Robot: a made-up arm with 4 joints. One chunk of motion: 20 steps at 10 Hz.
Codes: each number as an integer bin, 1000 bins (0 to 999) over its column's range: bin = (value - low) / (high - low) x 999, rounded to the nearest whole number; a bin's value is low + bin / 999 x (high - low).
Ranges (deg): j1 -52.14..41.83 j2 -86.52..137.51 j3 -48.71..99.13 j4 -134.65..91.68
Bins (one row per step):
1: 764 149 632 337
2: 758 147 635 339
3: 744 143 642 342
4: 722 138 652 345
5: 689 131 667 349
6: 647 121 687 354
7: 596 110 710 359
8: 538 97 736 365
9: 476 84 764 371
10: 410 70 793 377
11: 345 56 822 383
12: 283 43 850 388
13: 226 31 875 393
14: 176 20 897 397
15: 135 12 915 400
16: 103 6 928 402
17: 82 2 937 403
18: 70 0 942 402
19: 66 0 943 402
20: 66 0 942 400
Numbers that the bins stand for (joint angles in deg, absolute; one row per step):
1: 19.72 -53.11 44.82 -58.30
2: 19.16 -53.55 45.26 -57.85
3: 17.84 -54.45 46.30 -57.17
4: 15.77 -55.57 47.78 -56.49
5: 12.67 -57.14 50.00 -55.58
6: 8.72 -59.39 52.96 -54.45
7: 3.92 -61.85 56.36 -53.32
8: -1.53 -64.77 60.21 -51.96
9: -7.37 -67.68 64.35 -50.60
10: -13.57 -70.82 68.64 -49.24
11: -19.69 -73.96 72.94 -47.88
12: -25.52 -76.88 77.08 -46.75
13: -30.88 -79.57 80.78 -45.61
14: -35.58 -82.03 84.04 -44.71
15: -39.44 -83.83 86.70 -44.03
16: -42.45 -85.17 88.62 -43.57
17: -44.43 -86.07 89.95 -43.35
18: -45.56 -86.52 90.69 -43.57
19: -45.93 -86.52 90.84 -43.57
20: -45.93 -86.52 90.69 -44.03

